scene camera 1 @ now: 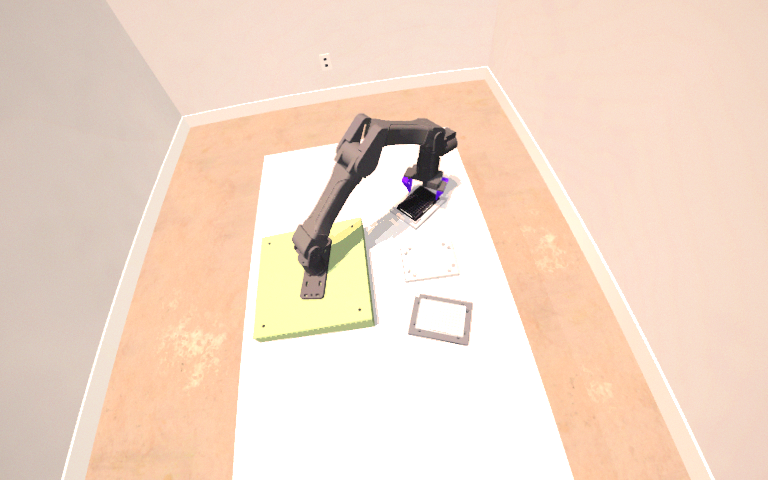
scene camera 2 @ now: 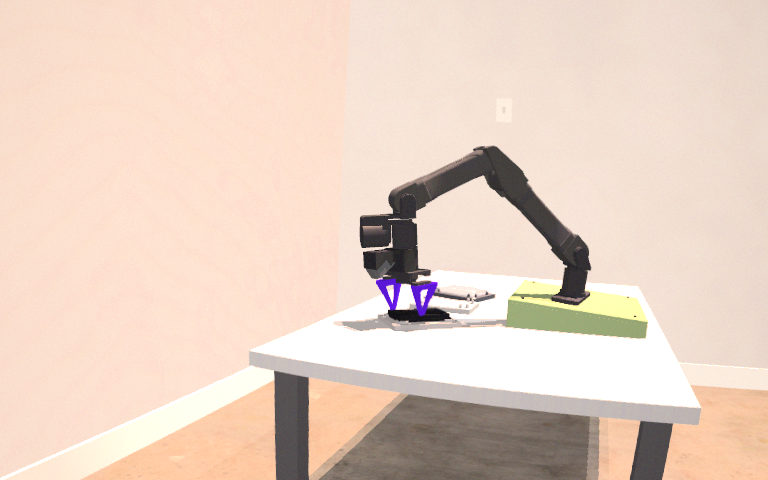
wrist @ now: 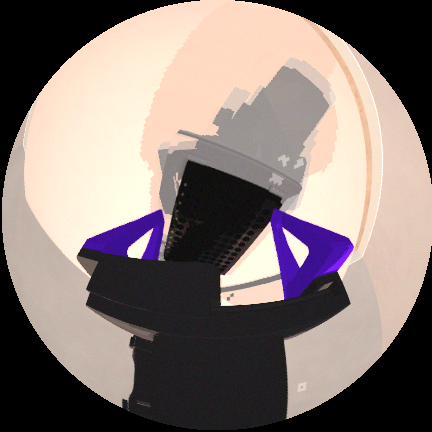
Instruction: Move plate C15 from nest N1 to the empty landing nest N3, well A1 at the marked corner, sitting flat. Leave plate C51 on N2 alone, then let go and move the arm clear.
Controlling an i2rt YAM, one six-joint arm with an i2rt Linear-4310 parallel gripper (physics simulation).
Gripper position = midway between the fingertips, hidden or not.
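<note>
My gripper [scene camera 2: 407, 312] is open, and it's touching a black perforated plate [scene camera 1: 421, 200]. You'd also find my gripper [scene camera 1: 423, 195] in that scene camera, and the wrist view has my gripper [wrist: 217, 214] along with the black perforated plate [wrist: 216, 216]. There's a pale plate [scene camera 1: 435, 316] as well, but the wrist view does not show the pale plate, which is hidden by my gripper.
</note>
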